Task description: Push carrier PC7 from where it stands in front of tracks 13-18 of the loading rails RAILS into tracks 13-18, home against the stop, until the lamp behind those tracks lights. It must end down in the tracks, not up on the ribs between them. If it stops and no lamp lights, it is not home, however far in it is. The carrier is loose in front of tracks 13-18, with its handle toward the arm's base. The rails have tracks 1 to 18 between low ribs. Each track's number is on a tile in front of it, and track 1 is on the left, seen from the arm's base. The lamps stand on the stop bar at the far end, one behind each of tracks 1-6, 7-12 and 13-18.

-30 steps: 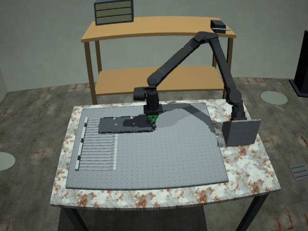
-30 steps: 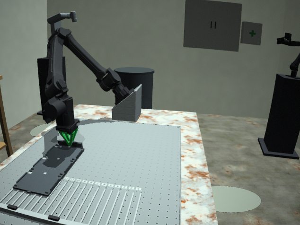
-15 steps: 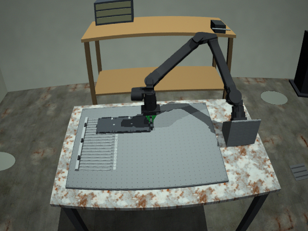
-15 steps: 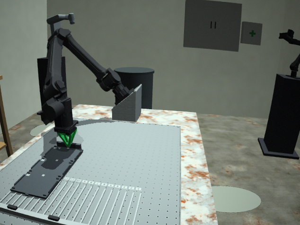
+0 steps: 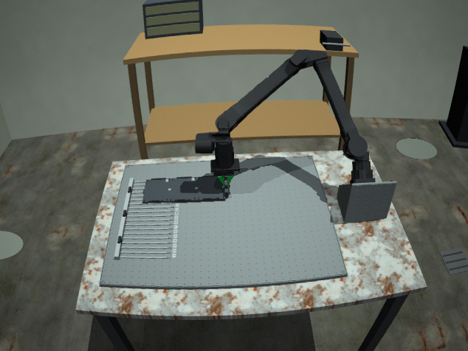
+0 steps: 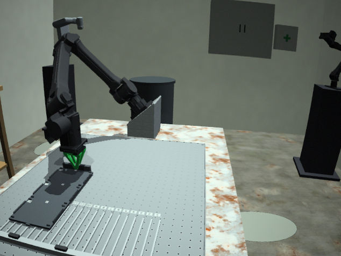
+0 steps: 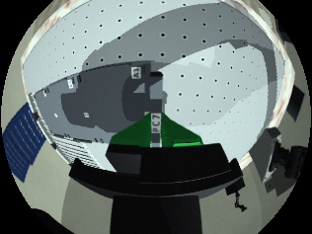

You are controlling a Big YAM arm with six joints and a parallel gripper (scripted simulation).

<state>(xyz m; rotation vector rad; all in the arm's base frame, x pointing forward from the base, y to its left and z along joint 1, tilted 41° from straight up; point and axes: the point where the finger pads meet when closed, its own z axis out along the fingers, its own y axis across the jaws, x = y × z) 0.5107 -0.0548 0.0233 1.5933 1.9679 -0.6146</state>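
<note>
Right now my hand is 16 cm short of the carrier PC7, 3 cm to the right of it and 1 cm above it.
</note>
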